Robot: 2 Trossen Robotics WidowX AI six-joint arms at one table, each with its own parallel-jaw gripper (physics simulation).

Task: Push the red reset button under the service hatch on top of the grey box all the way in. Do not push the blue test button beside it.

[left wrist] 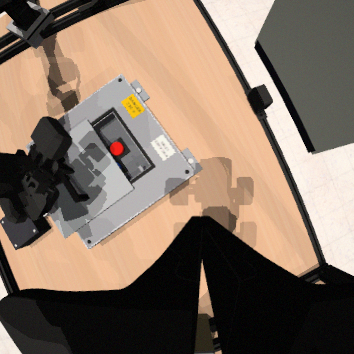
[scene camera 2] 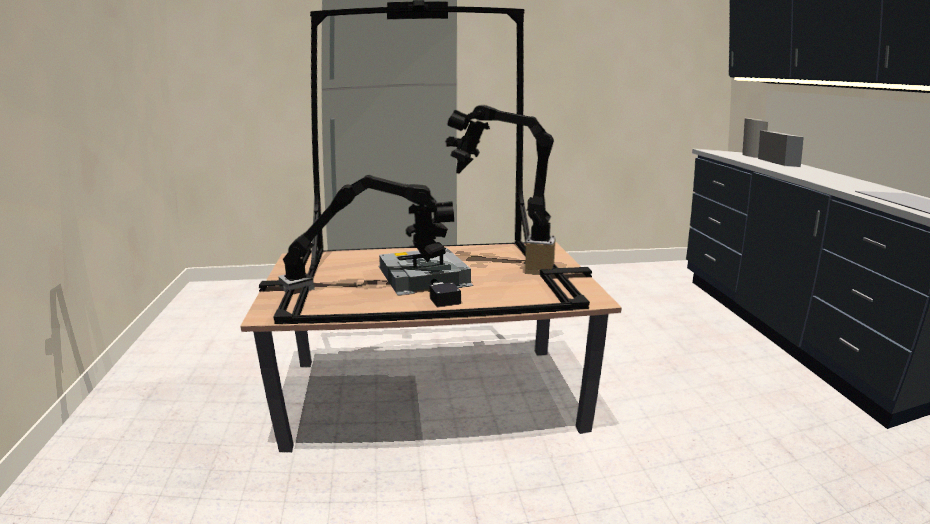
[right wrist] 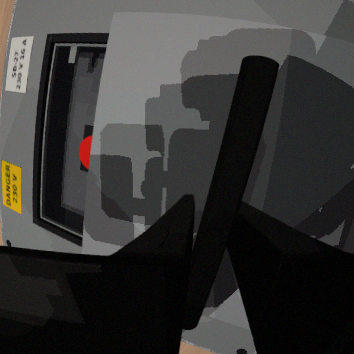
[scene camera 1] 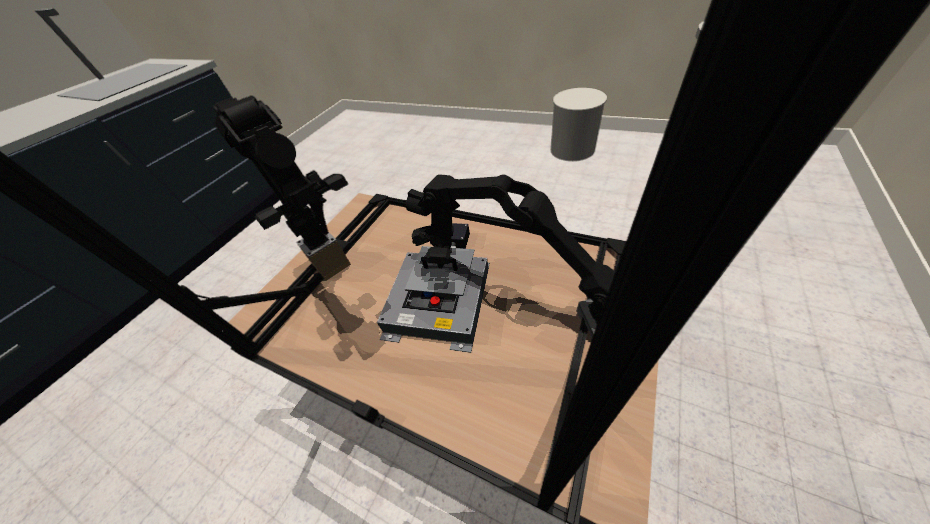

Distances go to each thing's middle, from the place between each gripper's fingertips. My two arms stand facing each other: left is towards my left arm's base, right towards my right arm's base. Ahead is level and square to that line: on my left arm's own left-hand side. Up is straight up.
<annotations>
Right now the service hatch (scene camera 1: pixel 450 279) is 270 mm below my left hand, 180 mm ahead of it and 140 mm to the right of it. Also, from my left hand: grey box (scene camera 1: pixel 394 321) (320 mm below, 170 mm ahead, 160 mm to the right).
The grey box is 10 mm behind my right hand, 10 mm to the right of it and 50 mm below it. Round my right hand: service hatch (10 mm ahead).
</annotations>
